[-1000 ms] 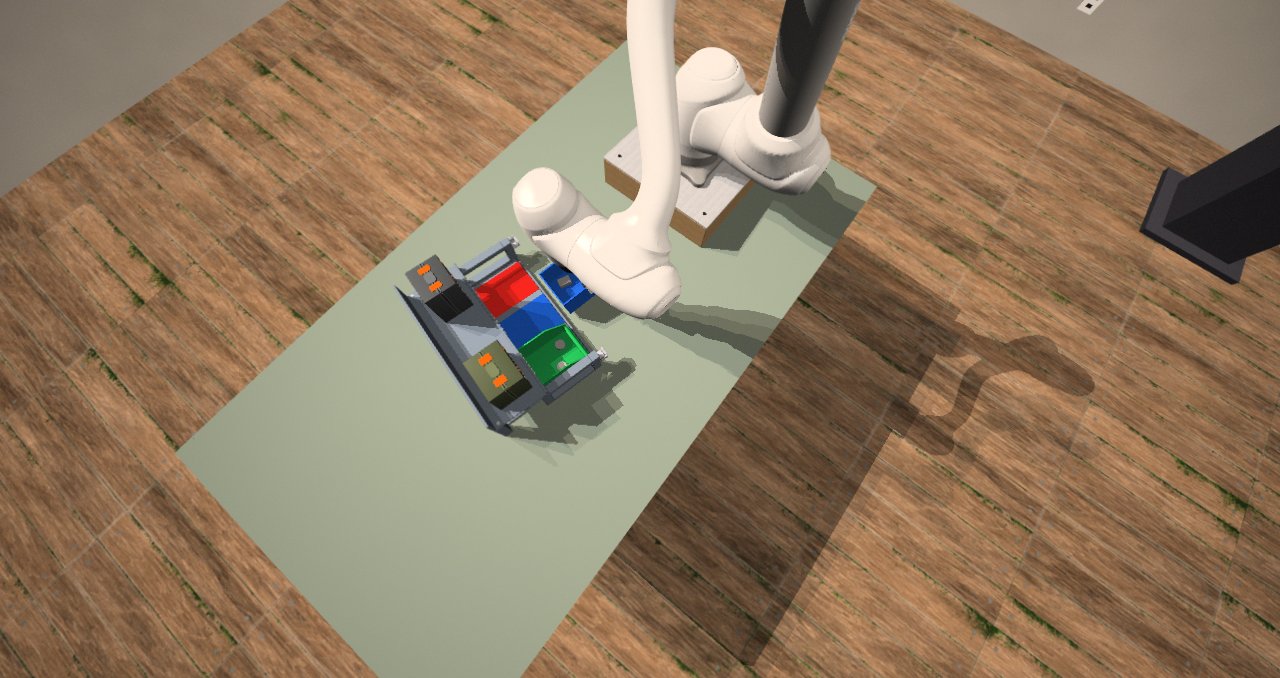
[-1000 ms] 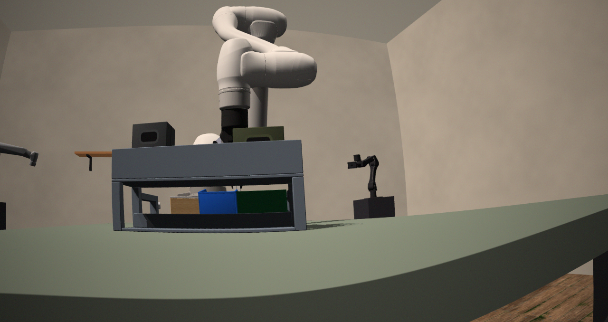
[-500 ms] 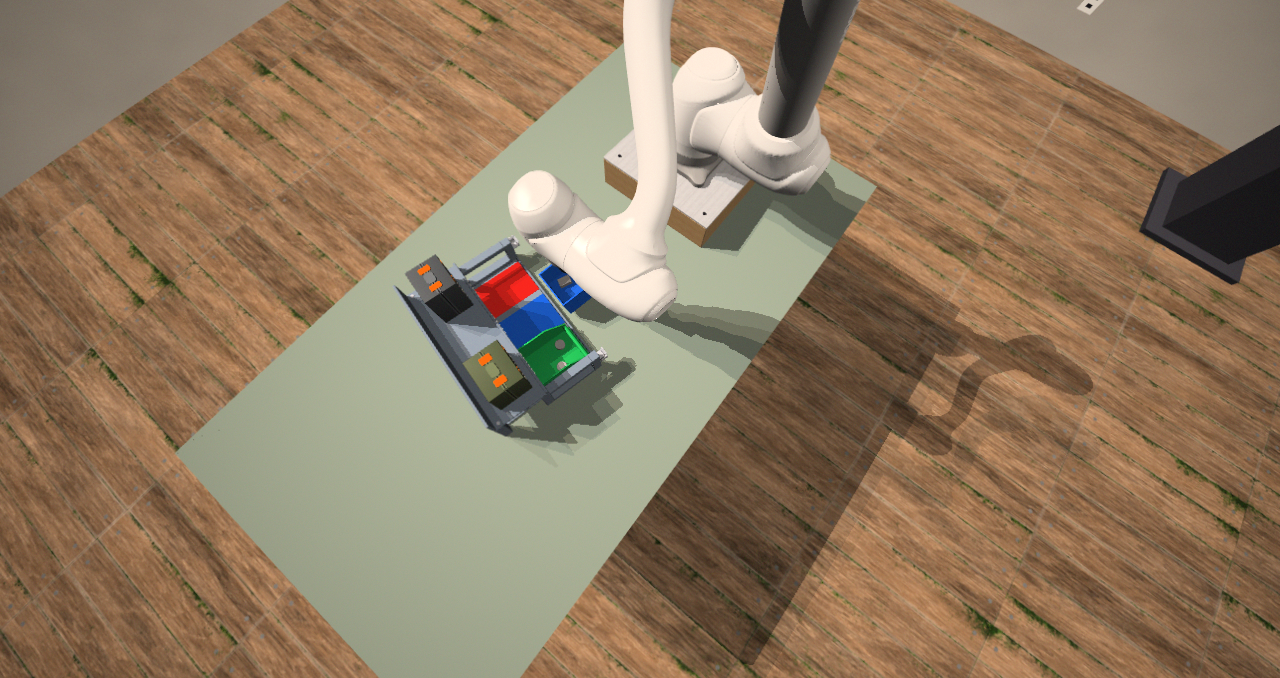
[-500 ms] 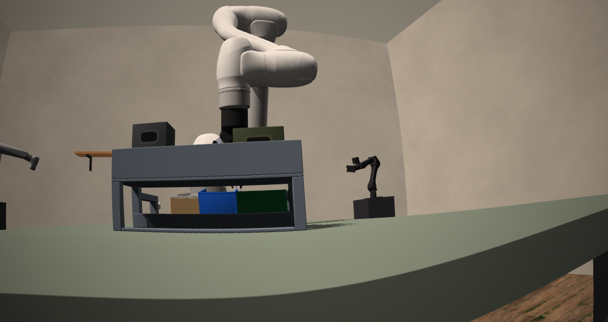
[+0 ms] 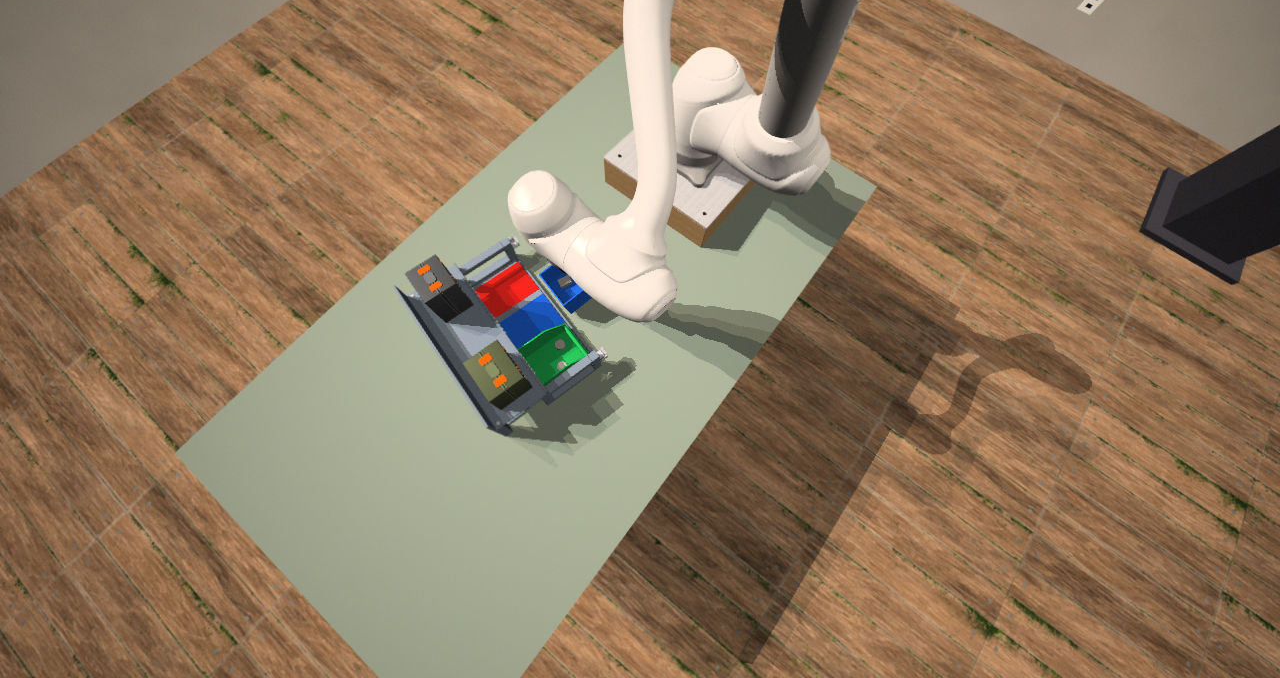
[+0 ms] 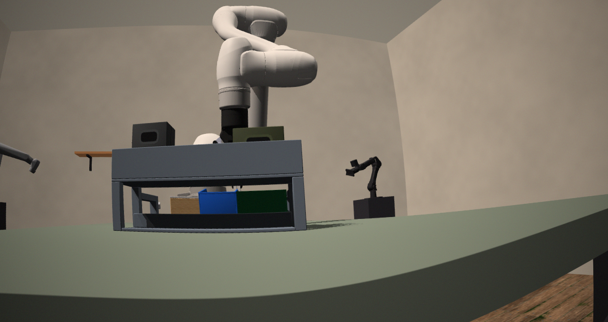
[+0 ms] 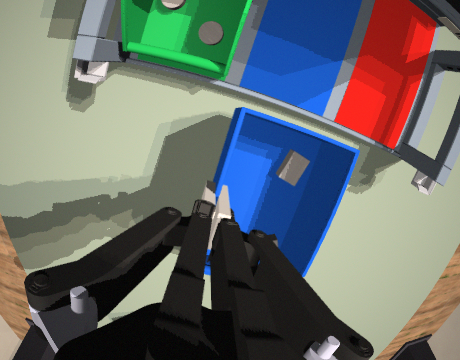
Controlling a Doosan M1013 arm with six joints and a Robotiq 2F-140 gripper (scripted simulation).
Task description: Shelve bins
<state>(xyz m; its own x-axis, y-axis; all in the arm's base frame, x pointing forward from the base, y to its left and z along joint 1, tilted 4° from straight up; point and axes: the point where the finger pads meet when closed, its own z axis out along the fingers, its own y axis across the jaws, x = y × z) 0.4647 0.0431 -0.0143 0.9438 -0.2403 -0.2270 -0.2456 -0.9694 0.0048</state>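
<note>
Right now the blue bin is 20 mm behind my hand, 40 mm to the right of it and 40 mm below it. Round my hand: black box (220 mm ahead, 230 mm to the right, 60 mm above); olive box (290 mm ahead, 40 mm above); green bin (190 mm ahead, 20 mm to the left, 60 mm below).
</note>
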